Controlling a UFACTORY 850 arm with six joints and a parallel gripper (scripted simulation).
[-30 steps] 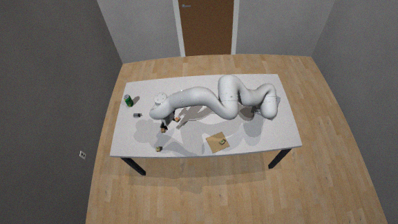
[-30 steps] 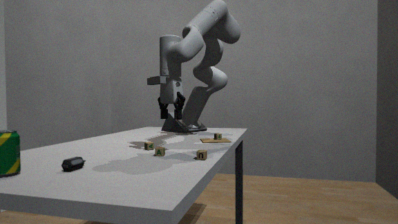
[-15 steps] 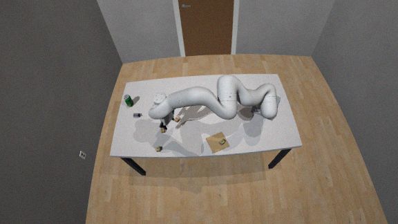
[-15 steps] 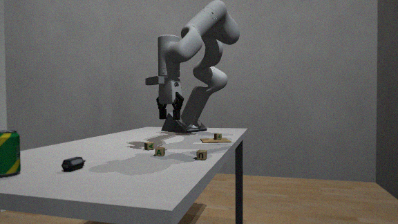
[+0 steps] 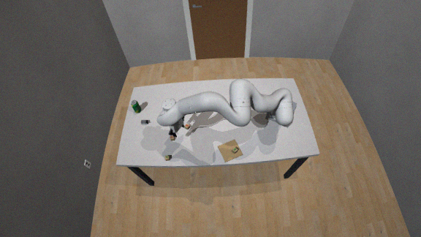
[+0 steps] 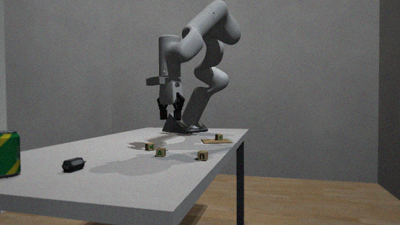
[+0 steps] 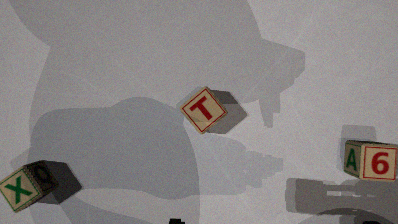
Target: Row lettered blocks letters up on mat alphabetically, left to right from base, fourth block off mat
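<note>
Right now the mat is 37 cm behind my hand, 14 cm below it and 7 cm to the left of it. Round my hand: can: 46 cm ahead, 26 cm to the right, 8 cm below; then black object: 34 cm ahead, 13 cm to the right, 12 cm below.
</note>
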